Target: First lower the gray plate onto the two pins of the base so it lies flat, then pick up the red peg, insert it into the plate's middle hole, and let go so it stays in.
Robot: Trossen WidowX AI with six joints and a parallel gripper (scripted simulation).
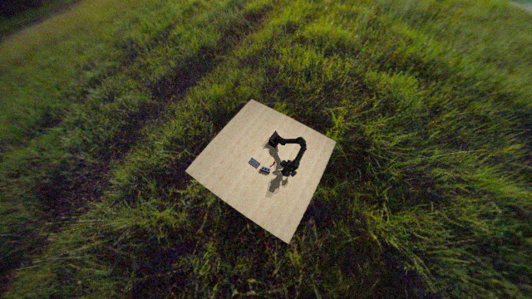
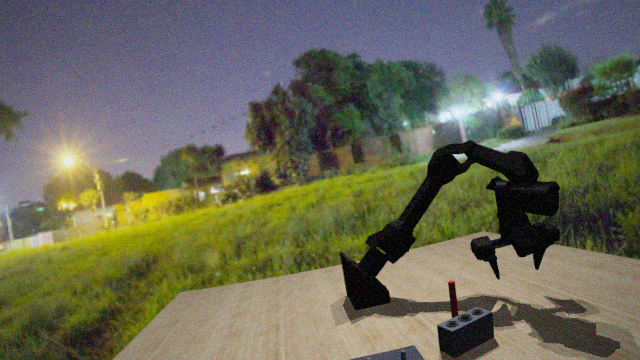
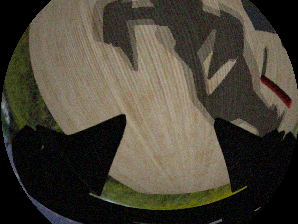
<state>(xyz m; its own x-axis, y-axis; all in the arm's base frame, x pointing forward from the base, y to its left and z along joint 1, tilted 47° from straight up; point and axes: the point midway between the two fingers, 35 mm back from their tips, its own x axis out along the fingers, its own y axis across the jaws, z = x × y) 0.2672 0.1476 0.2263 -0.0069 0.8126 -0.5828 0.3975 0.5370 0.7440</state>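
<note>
My gripper tip is now 22 cm to the left of the gray plate, 9 cm short of it and 1 cm above it. From my gripper tip the other things lie so: red peg 17 cm to the right, 1 cm below, 1 cm behind.
</note>
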